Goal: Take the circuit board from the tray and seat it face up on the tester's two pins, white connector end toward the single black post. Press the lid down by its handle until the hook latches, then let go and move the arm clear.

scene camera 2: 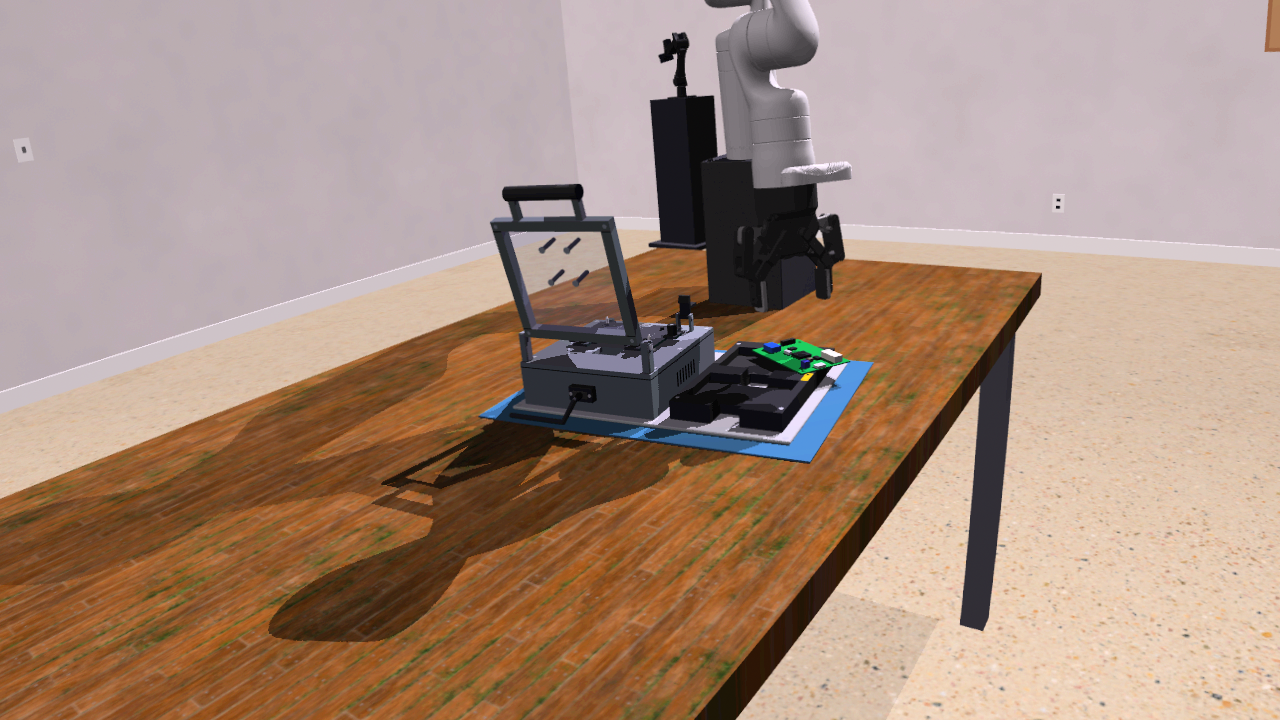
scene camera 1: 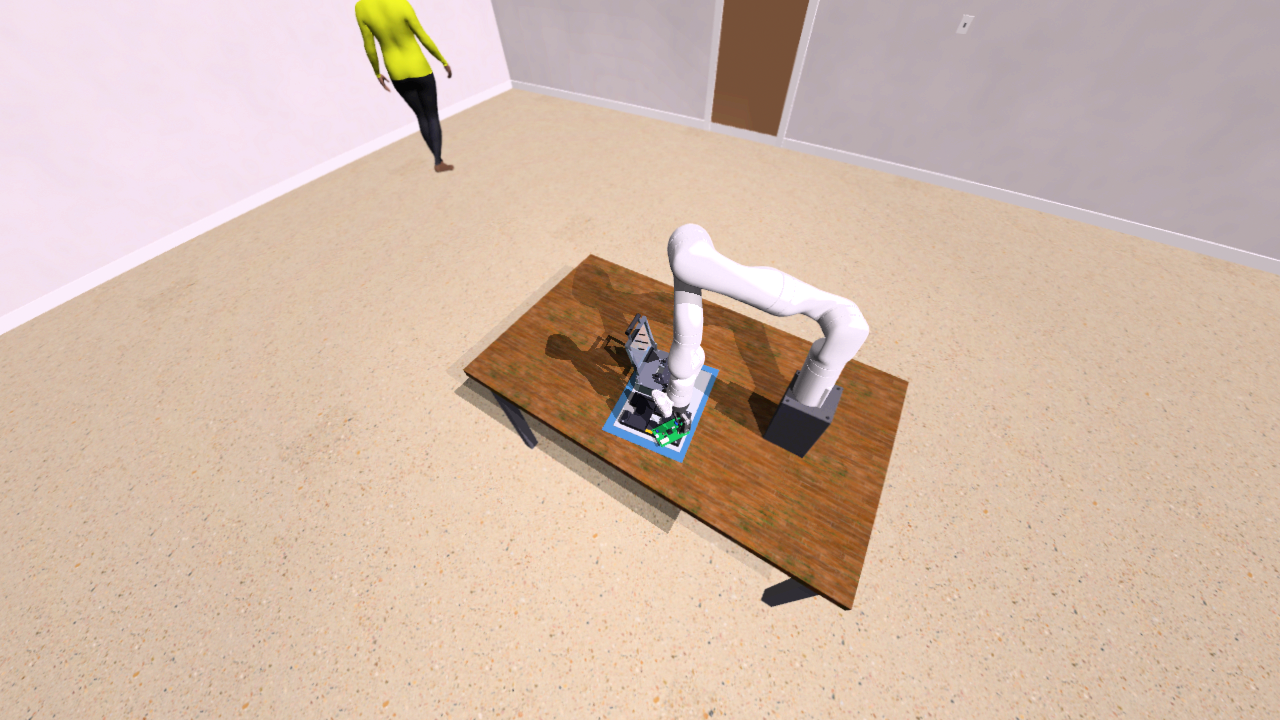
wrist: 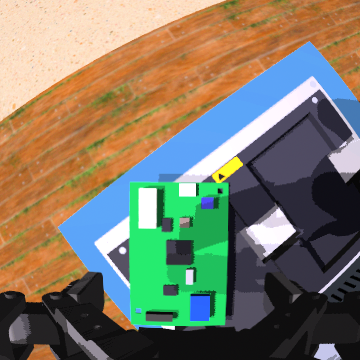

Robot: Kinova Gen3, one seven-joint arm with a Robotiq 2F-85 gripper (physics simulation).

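Seen in the pictures: gripper, between the fingertips: [scene camera 2: 793,304] [scene camera 1: 672,420] [wrist: 183,291]; arm's base, origin of its link: [scene camera 1: 809,393].
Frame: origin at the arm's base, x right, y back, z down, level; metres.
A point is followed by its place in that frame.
The green circuit board [scene camera 1: 669,432] {z 0.211, x -0.272, y -0.301 m} [scene camera 2: 799,355] {z 0.211, x -0.270, y -0.309 m} [wrist: 150,260] {z 0.214, x -0.270, y -0.281 m} lies face up and slightly tilted on the black tray [scene camera 2: 765,419] {z 0.225, x -0.326, y -0.469 m} [wrist: 275,132] {z 0.216, x -0.323, y -0.406 m}, across one end. Its long white connector is at the upper left in the wrist view. My gripper [scene camera 1: 682,419] {z 0.150, x -0.257, y -0.300 m} [scene camera 2: 793,299] {z 0.150, x -0.257, y -0.300 m} [wrist: 183,291] {z 0.150, x -0.257, y -0.300 m} is open and empty, pointing down above the board's side of the tray. The grey tester [scene camera 2: 554,385] {z 0.209, x -0.079, y -0.544 m} stands beside the tray. Its lid [scene camera 1: 640,344] {z 0.075, x -0.120, y -0.549 m} [scene camera 2: 623,268] {z 0.061, x -0.195, y -0.528 m} is raised, with the black handle [scene camera 2: 542,192] {z -0.025, x -0.137, y -0.577 m} at the top. The tester's two pins and single black post cannot be told apart clearly.
Tray and tester stand on a white sheet [wrist: 200,170] {z 0.238, x -0.319, y -0.343 m} over a blue mat [scene camera 2: 845,380] {z 0.242, x -0.322, y -0.287 m} [wrist: 150,165] {z 0.242, x -0.339, y -0.307 m}. My arm's dark base [scene camera 1: 801,425] {z 0.068, x -0.066, y 0.031 m} is on the wooden table [scene camera 1: 760,501] {z 0.244, x -0.269, y 0.052 m}. A dark pedestal [scene camera 2: 682,170] stands behind. A person in yellow [scene camera 1: 400,40] stands away from the table.
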